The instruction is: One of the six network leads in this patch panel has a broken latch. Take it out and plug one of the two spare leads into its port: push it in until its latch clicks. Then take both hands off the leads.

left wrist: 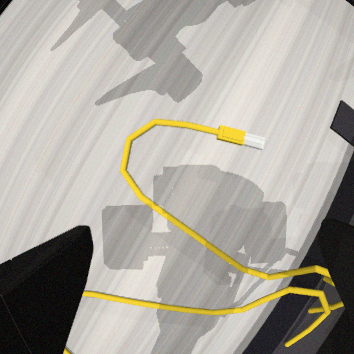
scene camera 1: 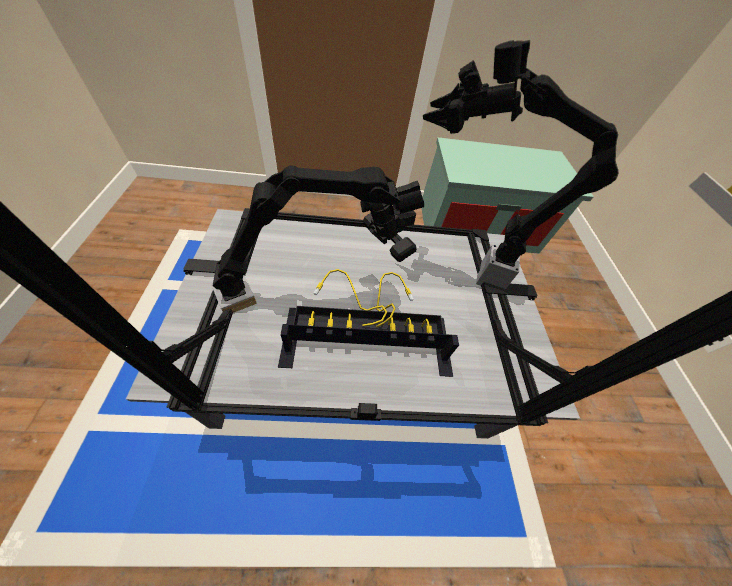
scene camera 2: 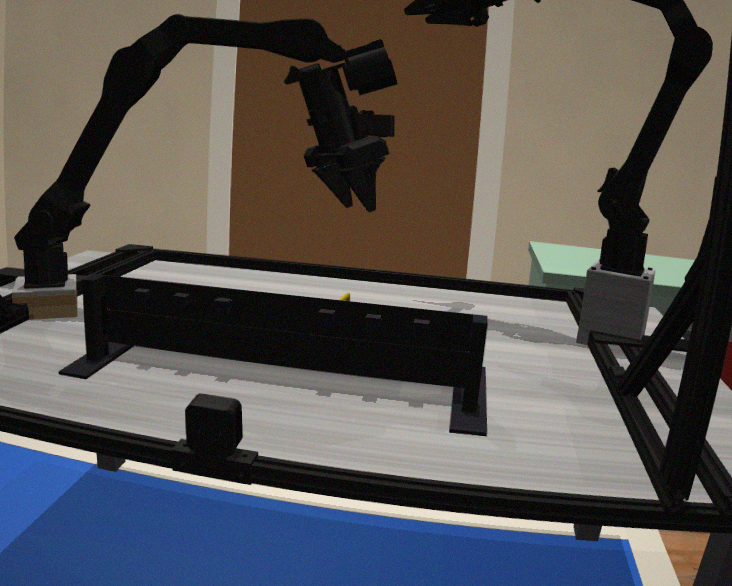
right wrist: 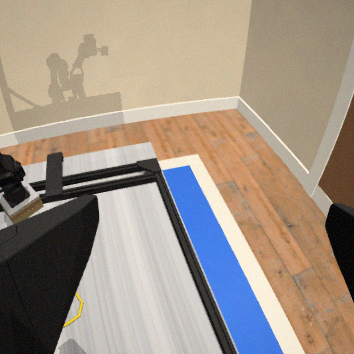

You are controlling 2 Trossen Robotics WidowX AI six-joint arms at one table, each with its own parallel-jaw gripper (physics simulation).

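Frame: origin at the left arm's base, x left, y up, z ahead, level; millimetres.
Where they show: left gripper, between the fingertips: [left wrist: 209, 236] [scene camera 2: 360, 209]; right gripper, between the fingertips: [scene camera 1: 426, 110] [scene camera 2: 415, 16] [right wrist: 219, 212]; left arm's base, origin of its link: [scene camera 1: 232, 290] [scene camera 2: 45, 282] [right wrist: 16, 195]; right arm's base, origin of its link: [scene camera 1: 505, 257] [scene camera 2: 622, 269].
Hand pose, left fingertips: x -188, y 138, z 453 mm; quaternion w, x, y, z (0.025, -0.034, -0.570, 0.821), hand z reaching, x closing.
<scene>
Each offset is from my left fingertips to the centre of the thing. "*": to the spot under its first point.
The black patch panel @[dx -147, dy -127, dz -160 mm] [scene camera 1: 366, 336] [scene camera 2: 274, 333] stands on the table with yellow leads plugged along its back, three at the left [scene camera 1: 330, 320] and three at the right [scene camera 1: 410, 327]. Which latch is broken cannot be told. Two yellow spare leads with clear tips lie behind it: the left spare's plug @[* dx +93, dy -174, dz -207 mm] [scene camera 1: 318, 289] and the right spare's plug @[* dx -70, dy -172, dz +58 mm] [scene camera 1: 409, 294], whose plug also shows in the left wrist view [left wrist: 231, 135]. My left gripper [scene camera 1: 402, 250] [scene camera 2: 361, 207] [left wrist: 209, 236] is open and empty, above the table behind the panel. My right gripper [scene camera 1: 428, 111] [right wrist: 219, 212] is open and empty, raised high at the back right.
A black frame rail [scene camera 1: 286, 410] [scene camera 2: 366, 488] runs along the table's front edge, with a small black camera box @[* dx -330, dy -128, dz -282 mm] [scene camera 1: 367, 410] [scene camera 2: 213, 424] on it. A green cabinet [scene camera 1: 506, 168] stands on the floor behind at the right. The spare leads' cables cross near the panel's middle.
</scene>
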